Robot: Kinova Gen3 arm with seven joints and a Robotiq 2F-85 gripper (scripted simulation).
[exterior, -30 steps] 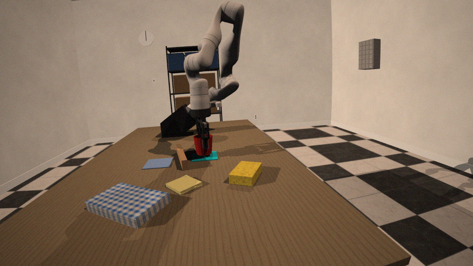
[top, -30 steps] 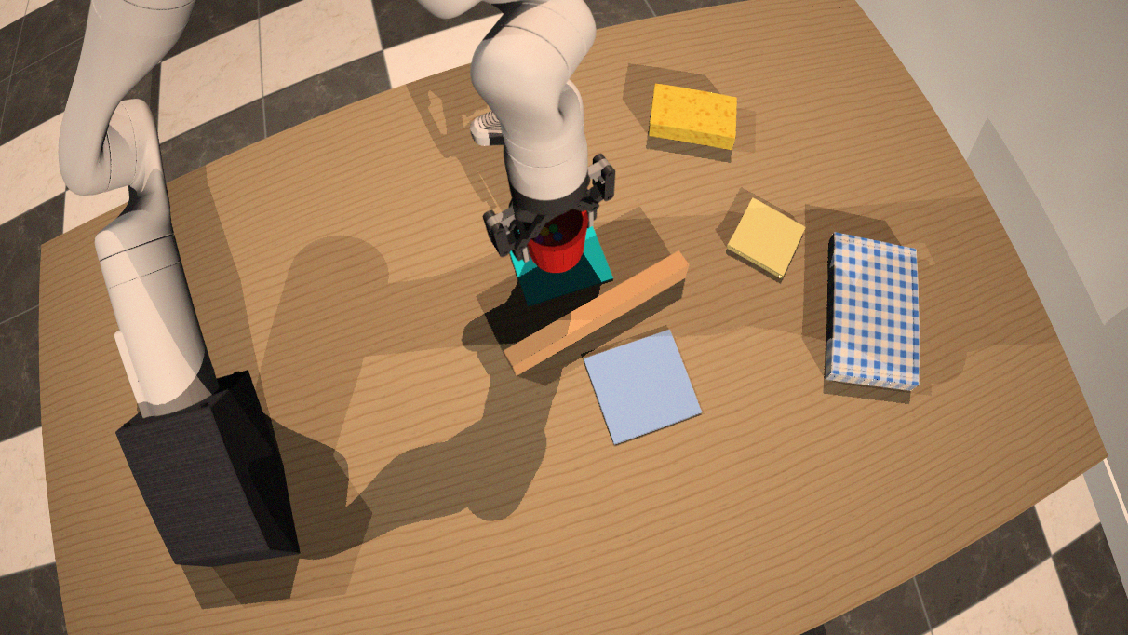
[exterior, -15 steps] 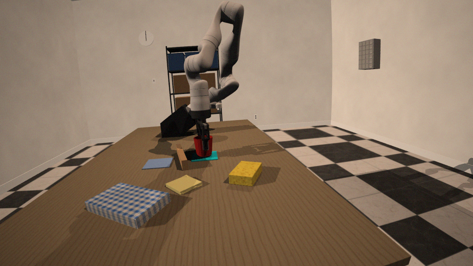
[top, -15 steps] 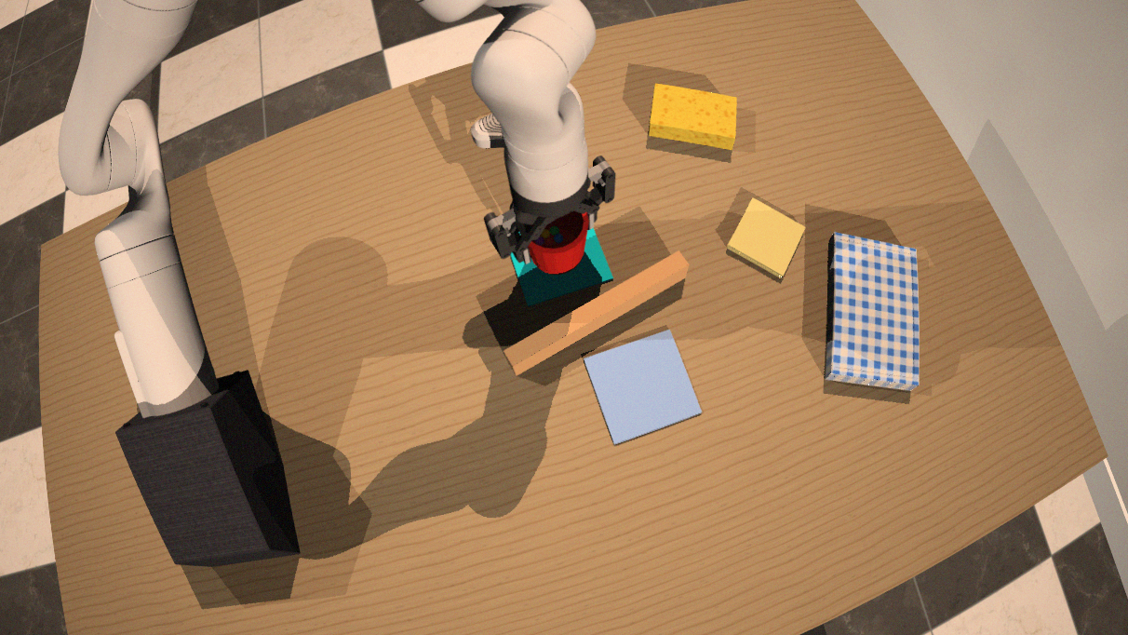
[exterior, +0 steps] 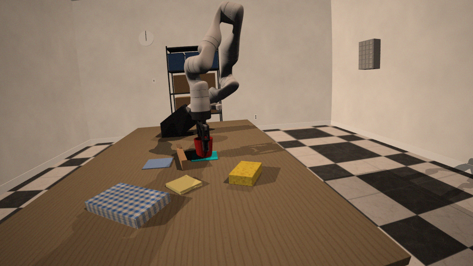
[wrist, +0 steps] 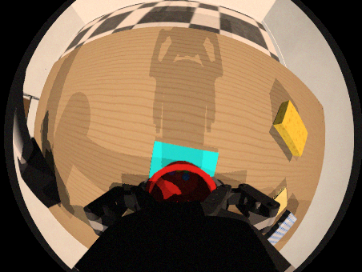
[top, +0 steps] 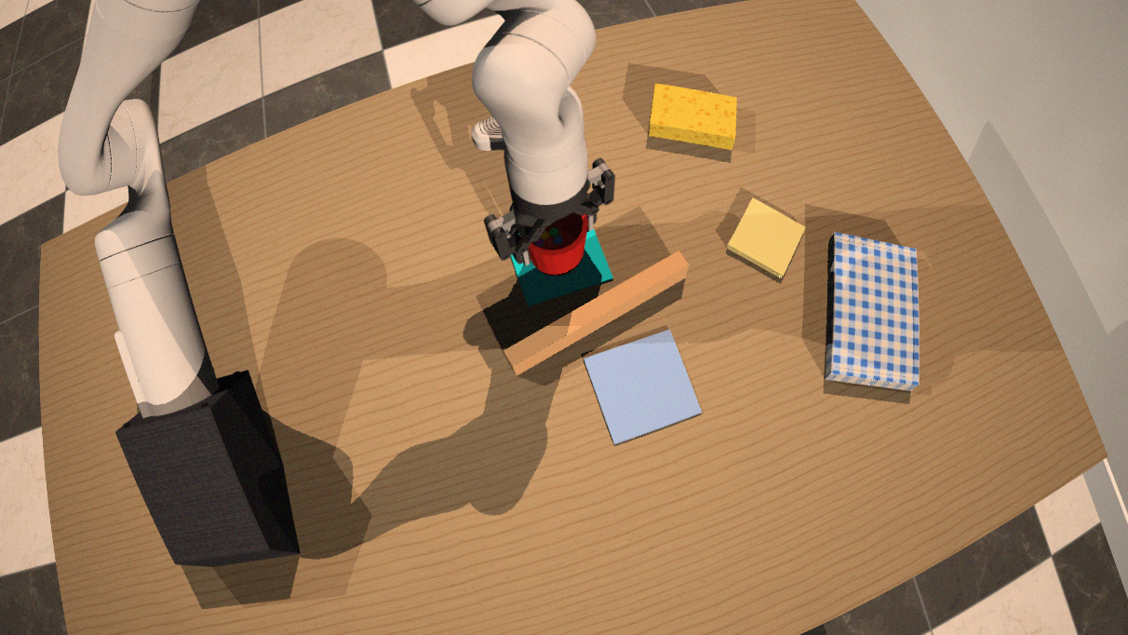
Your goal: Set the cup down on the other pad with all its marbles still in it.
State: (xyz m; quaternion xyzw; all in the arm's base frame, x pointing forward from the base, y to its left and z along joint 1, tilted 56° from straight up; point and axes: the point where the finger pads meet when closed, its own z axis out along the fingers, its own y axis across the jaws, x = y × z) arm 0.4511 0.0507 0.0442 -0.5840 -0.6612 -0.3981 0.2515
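The red cup lies 20 mm below my hand. Also, from my hand: rail (20 mm ahead, 90 mm to the right, 40 mm below).
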